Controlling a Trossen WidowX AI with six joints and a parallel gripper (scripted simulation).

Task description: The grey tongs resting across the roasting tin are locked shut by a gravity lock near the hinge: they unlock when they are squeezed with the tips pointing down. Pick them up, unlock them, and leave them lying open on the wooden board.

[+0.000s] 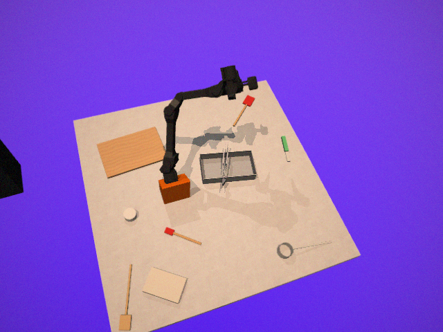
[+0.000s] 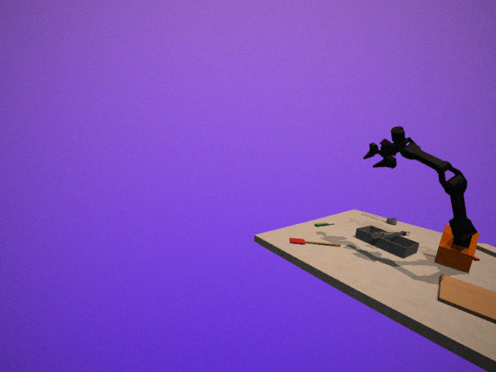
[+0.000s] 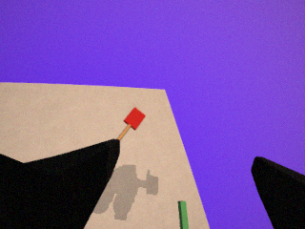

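Now: gripper tip 110 mm past the grey roasting tin, 200 mm to the left of it and 440 mm above it. Also, from my gripper tip: green-handled tool 280 mm ahead, 190 mm to the right, 460 mm below; then wooden board 600 mm behind, 90 mm to the left, 460 mm below; then red spatula 160 mm ahead, 200 mm to the left, 460 mm below.
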